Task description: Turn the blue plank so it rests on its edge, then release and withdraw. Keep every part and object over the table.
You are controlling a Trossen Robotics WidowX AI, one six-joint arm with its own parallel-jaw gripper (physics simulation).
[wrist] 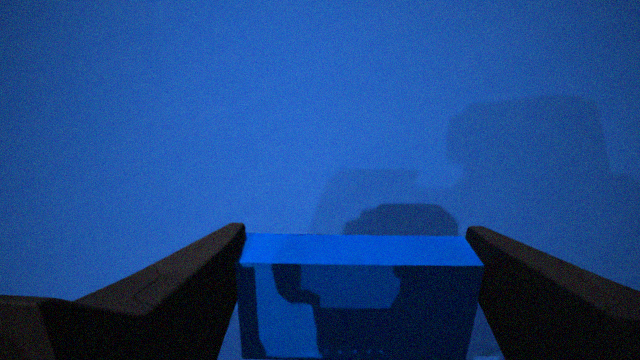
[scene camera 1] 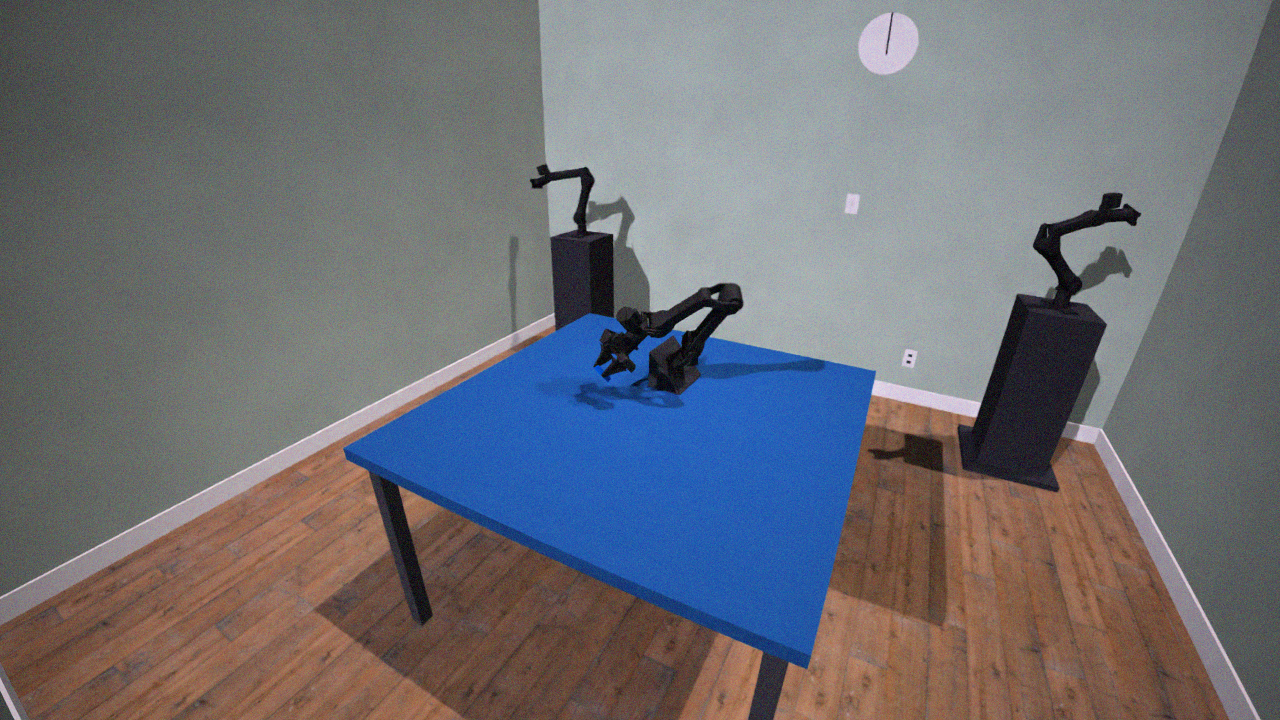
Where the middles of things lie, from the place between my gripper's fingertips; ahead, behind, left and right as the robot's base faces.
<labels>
The blue plank [wrist: 292, 289] is 1 cm behind my hand, 1 cm to the left of it and 1 cm below it.
</labels>
